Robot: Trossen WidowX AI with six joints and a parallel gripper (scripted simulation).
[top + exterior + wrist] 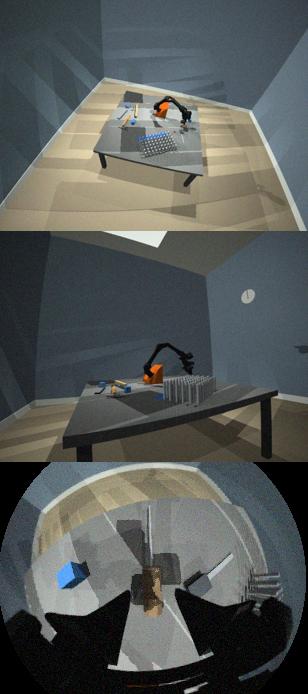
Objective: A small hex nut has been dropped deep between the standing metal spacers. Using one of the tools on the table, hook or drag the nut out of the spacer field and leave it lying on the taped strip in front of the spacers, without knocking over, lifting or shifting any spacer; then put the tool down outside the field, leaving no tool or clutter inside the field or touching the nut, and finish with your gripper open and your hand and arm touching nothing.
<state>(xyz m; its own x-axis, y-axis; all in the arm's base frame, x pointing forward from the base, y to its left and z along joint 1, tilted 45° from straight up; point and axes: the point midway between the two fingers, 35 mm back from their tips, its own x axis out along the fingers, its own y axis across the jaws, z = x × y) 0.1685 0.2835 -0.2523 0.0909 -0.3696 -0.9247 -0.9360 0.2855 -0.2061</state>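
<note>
The hook tool is 9 cm to the left of my gripper tip, 6 cm below it and 4 cm ahead of it. From my gripper tip the other things lie so: blue taped strip: 43 cm to the right, 29 cm ahead, 8 cm below; then red thing: 14 cm to the right, 12 cm ahead, 7 cm below.
</note>
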